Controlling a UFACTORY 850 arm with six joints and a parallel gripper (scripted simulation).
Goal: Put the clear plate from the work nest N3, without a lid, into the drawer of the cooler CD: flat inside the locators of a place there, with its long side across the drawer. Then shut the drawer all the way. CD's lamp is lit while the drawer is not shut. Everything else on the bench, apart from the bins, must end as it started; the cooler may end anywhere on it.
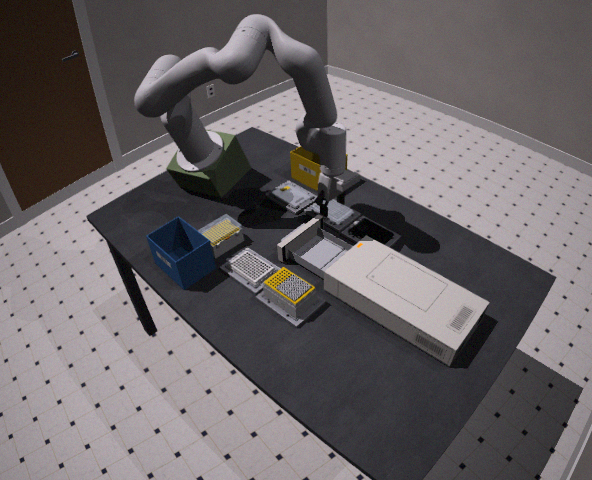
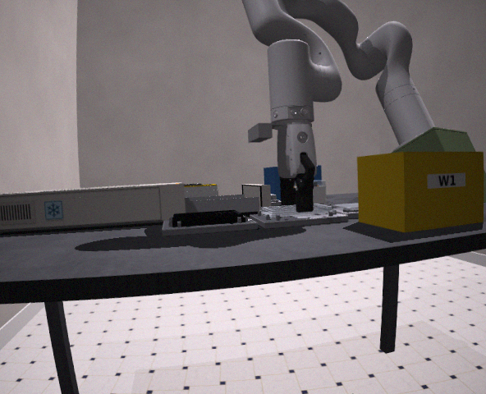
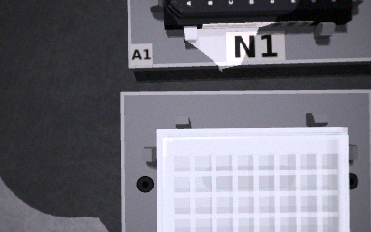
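Right now my hand is 170 mm short of the drawer and 170 mm to the left of it. Also, from my hand: n3 label (70 mm behind, 10 mm to the right, 20 mm below); black plate (170 mm ahead, 20 mm to the left, 10 mm below); clear plate (10 mm below).
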